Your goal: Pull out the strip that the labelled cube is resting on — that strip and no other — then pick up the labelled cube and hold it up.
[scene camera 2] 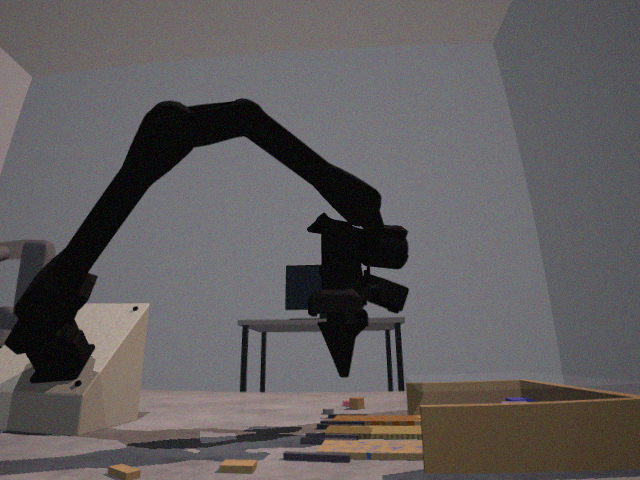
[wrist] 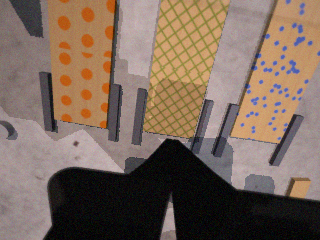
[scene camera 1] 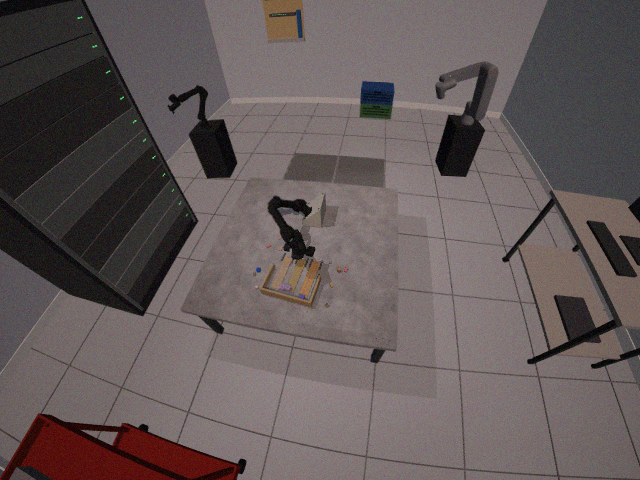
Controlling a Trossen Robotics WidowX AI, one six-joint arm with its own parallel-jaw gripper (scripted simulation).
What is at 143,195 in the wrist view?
My gripper.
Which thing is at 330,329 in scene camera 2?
My gripper.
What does my gripper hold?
Nothing.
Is my gripper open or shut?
Shut.
